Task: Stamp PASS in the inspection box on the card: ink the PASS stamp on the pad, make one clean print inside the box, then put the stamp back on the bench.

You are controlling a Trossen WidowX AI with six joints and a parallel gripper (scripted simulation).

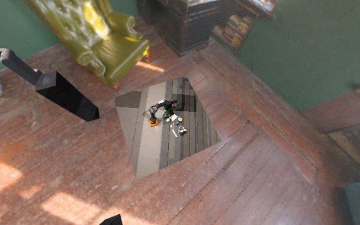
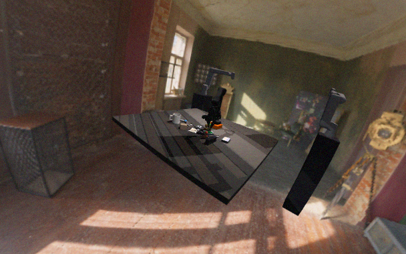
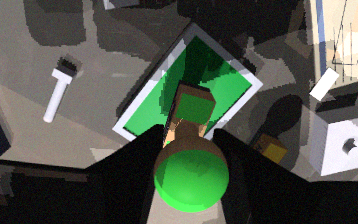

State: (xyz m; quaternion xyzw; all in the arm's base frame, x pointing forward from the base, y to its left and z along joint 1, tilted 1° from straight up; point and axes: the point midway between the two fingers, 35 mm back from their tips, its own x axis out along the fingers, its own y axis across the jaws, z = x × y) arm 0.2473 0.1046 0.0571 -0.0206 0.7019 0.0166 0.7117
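My gripper tip is now 5 cm above the green ink pad. From my gripper tip the other things lie so: cream card: 12 cm to the right, 8 cm ahead, 6 cm below.
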